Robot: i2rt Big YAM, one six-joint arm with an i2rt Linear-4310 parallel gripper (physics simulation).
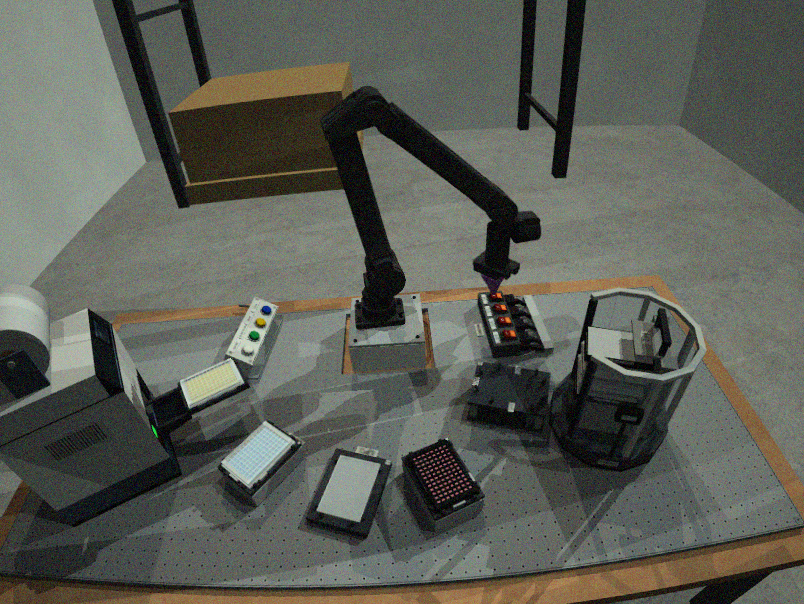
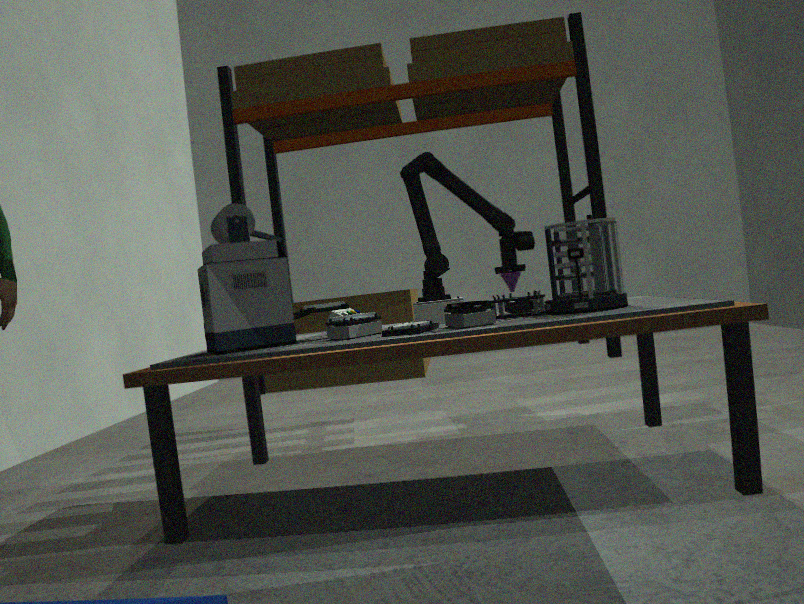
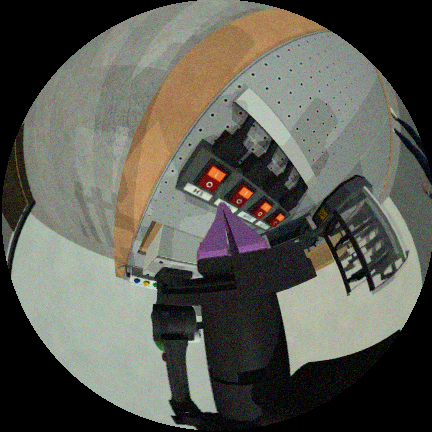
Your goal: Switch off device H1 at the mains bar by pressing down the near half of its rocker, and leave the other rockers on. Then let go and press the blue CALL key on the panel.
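Places are measured from the arm's base along level axes (x right, y ahead, z up), in metres.
Pixels of known places: gripper, fingertip midpoint: point(image 1: 493, 293) point(image 2: 512, 291) point(image 3: 221, 205); arm's base, origin of the base link: point(image 1: 379, 315) point(image 2: 434, 300) point(image 3: 171, 273).
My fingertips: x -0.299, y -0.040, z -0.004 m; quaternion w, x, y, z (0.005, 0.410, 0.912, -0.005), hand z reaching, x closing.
Note:
For each thing: its top centre in the pictures, then the offset to it from my fingertips.
- white panel, middle of its top: point(image 1: 247, 323) point(image 2: 345, 308) point(image 3: 148, 287) dy +0.021, dx +0.636, dz +0.011 m
- blue key, middle of its top: point(image 1: 265, 307) point(image 3: 136, 282) dy -0.048, dx +0.600, dz +0.002 m
- dark flat device, middle of its top: point(image 1: 511, 382) point(image 3: 295, 253) point(image 2: 516, 292) dy +0.303, dx +0.039, dz +0.003 m
- tall clear-walled carousel, middle of its top: point(image 1: 641, 322) point(image 2: 576, 217) point(image 3: 380, 284) dy +0.390, dx -0.159, dz +0.216 m
- large grey machine, middle of its top: point(image 1: 2, 305) point(image 2: 234, 207) dy +0.356, dx +0.913, dz +0.383 m
The black mains bar point(image 1: 503, 351) point(image 3: 191, 167) stands at the back right. Its H1 rocker point(image 3: 212, 179) point(image 1: 495, 296), at the end by the table's back edge, glows orange on its I half; its O half is dark red. The other rockers point(image 3: 242, 195) point(image 3: 262, 209) point(image 3: 276, 219) also glow orange. My gripper point(image 1: 494, 291) point(image 2: 512, 290) point(image 3: 221, 205) is shut and empty, its purple fingers pointing down close above the H1 end; whether they touch it is unclear. The white panel point(image 1: 245, 331) with the blue key point(image 1: 266, 310) point(image 3: 137, 281) lies left of the arm base.
Black plugs point(image 1: 527, 321) point(image 3: 232, 145) sit along the bar's other side. A dark flat device point(image 1: 510, 396) and a tall clear-walled carousel point(image 1: 627, 416) point(image 3: 370, 240) stand nearby. A large grey machine point(image 1: 97, 448) is at the left. Several plates and trays lie along the front.

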